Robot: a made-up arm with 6 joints.
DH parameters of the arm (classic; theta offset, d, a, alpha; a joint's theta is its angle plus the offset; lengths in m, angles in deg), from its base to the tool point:
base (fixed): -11.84 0 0.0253 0
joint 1: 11.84 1.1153 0.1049 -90
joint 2: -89.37 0 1.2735 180
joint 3: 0.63 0.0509 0.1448 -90
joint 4: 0 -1.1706 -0.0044 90
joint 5: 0 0.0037 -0.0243 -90
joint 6: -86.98 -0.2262 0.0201 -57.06
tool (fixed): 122.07 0.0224 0 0
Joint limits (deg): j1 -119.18..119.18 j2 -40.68..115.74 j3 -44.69..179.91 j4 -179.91..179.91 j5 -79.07..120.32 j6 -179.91..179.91
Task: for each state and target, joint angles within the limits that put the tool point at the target. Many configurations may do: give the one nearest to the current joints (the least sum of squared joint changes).
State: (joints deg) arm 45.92 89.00 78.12 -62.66 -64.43 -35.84
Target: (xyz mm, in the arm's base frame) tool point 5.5 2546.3 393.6
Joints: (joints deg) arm 88.04 101.34 78.76 -65.11 -53.62 -34.55
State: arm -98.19 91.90 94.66 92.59 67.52 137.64
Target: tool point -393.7 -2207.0 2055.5
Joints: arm -104.64 87.30 127.63 88.59 79.87 136.02
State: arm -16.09 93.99 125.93 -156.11 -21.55 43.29
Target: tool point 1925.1 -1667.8 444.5
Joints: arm -42.55 115.74 96.67 -148.60 -71.20 42.14
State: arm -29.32 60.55 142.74 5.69 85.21 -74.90
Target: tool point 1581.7 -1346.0 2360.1
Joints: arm -38.99 82.31 124.39 4.49 81.98 -75.16
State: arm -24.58 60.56 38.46 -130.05 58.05 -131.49
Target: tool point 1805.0 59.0 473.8
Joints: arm 7.24 63.33 -3.93 -136.36 64.26 -130.36
